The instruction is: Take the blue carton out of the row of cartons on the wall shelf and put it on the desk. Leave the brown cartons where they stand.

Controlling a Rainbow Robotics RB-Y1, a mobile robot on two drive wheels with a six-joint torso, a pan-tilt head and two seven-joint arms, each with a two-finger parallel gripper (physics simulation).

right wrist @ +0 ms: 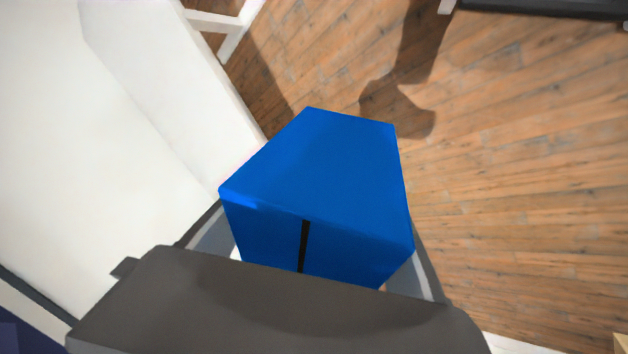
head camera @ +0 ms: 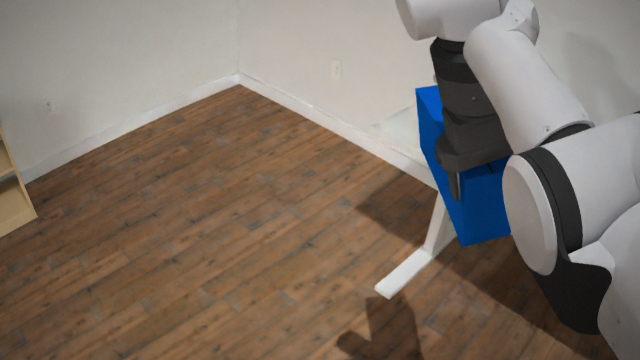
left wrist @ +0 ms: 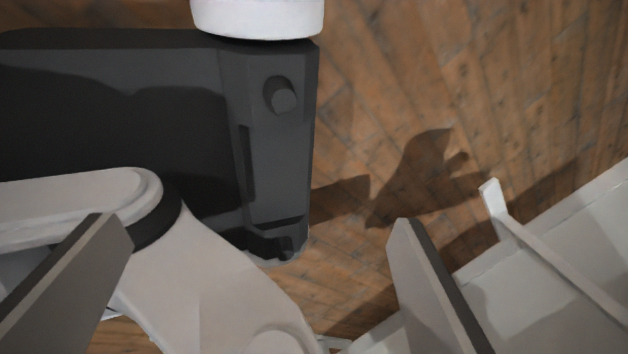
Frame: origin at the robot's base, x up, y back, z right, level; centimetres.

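Where they show: left gripper, between the fingertips: (left wrist: 264, 230); right gripper, between the fingertips: (right wrist: 320, 193) (head camera: 486, 185).
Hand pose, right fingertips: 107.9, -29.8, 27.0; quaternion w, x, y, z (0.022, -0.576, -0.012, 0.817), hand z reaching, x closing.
Observation:
Each offset is from my right fingertips to the top centre of the thing, as dx, dy, dz. "spot": to the spot under its first point. Level surfaces: height alone.
The blue carton @[+4.9, -9.6, +0.0] (head camera: 482, 210) (right wrist: 320, 170) is held off the floor in my right gripper (head camera: 477, 186) (right wrist: 320, 193), which is shut on it. One finger shows against the carton's side in the head view; the arm hides part of the carton. The white desk @[dx -35.9] (head camera: 400, 130) (right wrist: 190, 100) lies behind and below the carton in the head view, mostly hidden, and to its left in the right wrist view. The desk's leg beam @[spot: -80.1, -118.3, +63.9] (left wrist: 560, 270) also shows in the left wrist view. My left gripper (left wrist: 264, 230) is open, its fingers wide apart. The brown cartons do not show.
A light wooden shelf unit (head camera: 20, 212) stands at the left edge of the head view. The desk's foot (head camera: 402, 275) (left wrist: 492, 192) rests on the wooden floor @[dx -107.9] (head camera: 225, 200). Walls meet in a corner behind. My dark base (left wrist: 275, 165) shows in the left wrist view.

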